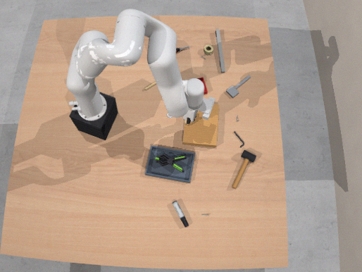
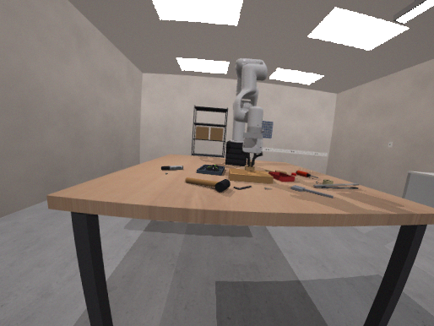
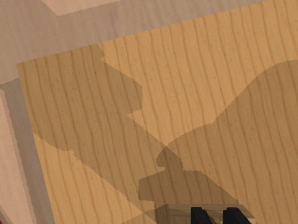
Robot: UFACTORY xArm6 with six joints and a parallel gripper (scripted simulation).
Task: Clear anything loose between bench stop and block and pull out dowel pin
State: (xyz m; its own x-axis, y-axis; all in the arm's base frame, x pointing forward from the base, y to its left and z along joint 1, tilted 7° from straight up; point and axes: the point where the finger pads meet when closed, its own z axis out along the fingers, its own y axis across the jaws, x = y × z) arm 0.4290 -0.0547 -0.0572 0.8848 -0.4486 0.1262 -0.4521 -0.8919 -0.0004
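My hand is 20 mm above the dowel pin. From my hand the other things lie so: small wooden block: 30 mm below; then red tray: 30 mm ahead, 170 mm to the left, 70 mm below; then dark grey tray: 120 mm behind, 190 mm to the right, 70 mm below.
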